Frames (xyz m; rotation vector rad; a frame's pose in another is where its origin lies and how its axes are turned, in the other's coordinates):
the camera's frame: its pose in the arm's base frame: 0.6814 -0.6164 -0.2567 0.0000 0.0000 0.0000
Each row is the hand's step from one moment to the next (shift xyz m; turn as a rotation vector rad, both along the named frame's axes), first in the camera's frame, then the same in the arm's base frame.
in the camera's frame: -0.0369 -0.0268 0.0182 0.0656 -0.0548 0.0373
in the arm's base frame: -0.0369 -0.0268 0.0182 0.0656 -0.0548 0.0373
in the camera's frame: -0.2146 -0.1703 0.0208 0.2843 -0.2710 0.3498
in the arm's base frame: -0.2146 -0.1703 0.0208 0.2843 -0.2710 0.3498
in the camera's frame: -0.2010 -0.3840 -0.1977 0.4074 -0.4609 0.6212
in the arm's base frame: -0.2010 -0.3840 -0.1977 0.4074 -0.4609 0.6212
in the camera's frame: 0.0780 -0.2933 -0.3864 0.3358 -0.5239 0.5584
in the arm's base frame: 0.0780 -0.2933 -0.3864 0.3358 -0.5239 0.5584
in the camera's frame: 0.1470 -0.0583 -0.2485 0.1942 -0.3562 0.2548
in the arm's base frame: 0.1470 -0.0583 -0.2485 0.1942 -0.3562 0.2548
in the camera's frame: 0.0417 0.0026 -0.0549 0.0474 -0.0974 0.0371
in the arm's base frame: 0.0417 0.0026 -0.0549 0.0474 -0.0974 0.0371
